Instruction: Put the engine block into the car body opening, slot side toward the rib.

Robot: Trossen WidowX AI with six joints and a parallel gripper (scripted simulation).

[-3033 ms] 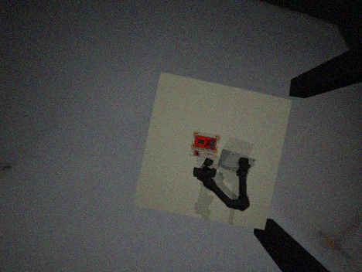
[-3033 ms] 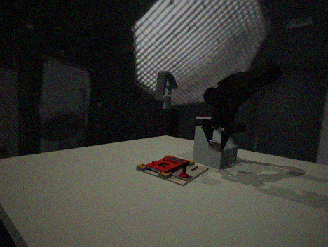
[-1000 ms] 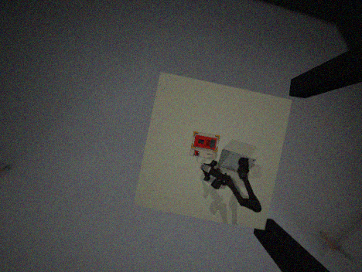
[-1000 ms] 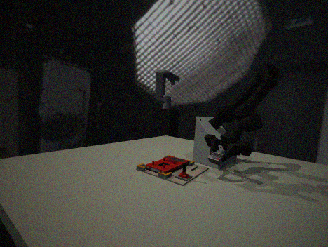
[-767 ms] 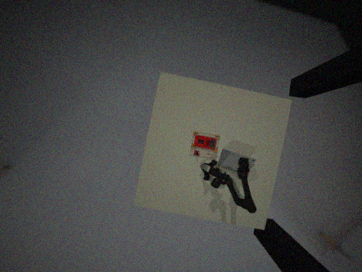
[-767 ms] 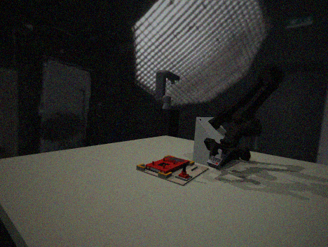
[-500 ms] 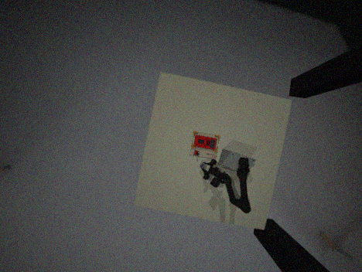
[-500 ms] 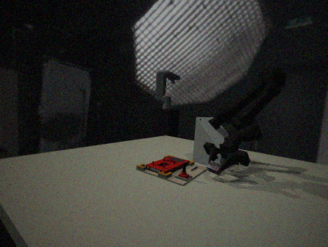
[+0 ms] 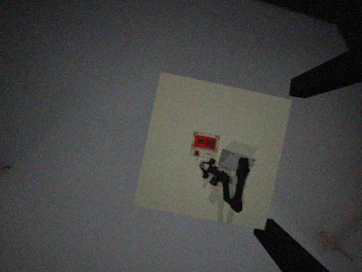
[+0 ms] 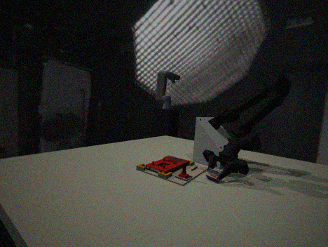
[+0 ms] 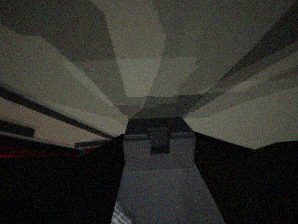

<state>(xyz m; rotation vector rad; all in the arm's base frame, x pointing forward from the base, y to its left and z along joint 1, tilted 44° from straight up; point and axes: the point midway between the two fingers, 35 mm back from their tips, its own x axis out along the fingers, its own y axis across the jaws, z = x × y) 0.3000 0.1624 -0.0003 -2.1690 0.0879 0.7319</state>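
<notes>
Now: gripper tip 1 cm past the engine block.
</notes>
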